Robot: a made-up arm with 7 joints.
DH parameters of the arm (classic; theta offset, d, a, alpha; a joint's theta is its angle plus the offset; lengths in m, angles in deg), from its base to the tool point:
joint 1: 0 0.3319 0 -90
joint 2: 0 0 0 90
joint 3: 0 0.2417 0.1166 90
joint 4: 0 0 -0.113 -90
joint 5: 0 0.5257 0 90
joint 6: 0 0 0.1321 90
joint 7: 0 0 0 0
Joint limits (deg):
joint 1: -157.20..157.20
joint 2: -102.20..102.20
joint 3: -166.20..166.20
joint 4: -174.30..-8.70
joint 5: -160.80..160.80
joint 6: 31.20..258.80
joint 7: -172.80..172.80
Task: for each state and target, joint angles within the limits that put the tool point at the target. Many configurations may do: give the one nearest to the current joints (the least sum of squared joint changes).
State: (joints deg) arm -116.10 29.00 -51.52 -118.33 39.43 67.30 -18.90
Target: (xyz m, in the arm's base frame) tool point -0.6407 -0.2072 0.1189
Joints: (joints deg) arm -112.06 22.58 -49.96 -120.87 39.12 63.98 -18.90
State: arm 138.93 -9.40 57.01 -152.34 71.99 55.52 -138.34
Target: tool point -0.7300 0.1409 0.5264
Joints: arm 123.32 -9.01 40.74 -110.38 76.30 67.36 -138.34
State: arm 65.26 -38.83 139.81 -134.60 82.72 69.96 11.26
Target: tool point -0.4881 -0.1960 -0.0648
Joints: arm 68.00 -30.35 139.23 -136.81 82.15 67.93 11.26
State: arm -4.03 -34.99 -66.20 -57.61 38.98 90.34 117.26
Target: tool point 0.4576 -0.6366 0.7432
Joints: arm -3.54 10.44 -55.72 -77.55 38.97 90.30 117.26
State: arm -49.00 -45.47 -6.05 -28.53 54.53 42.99 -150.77
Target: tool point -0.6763 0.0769 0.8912
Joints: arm -12.48 -72.04 -26.15 -24.01 49.87 38.74 -150.77
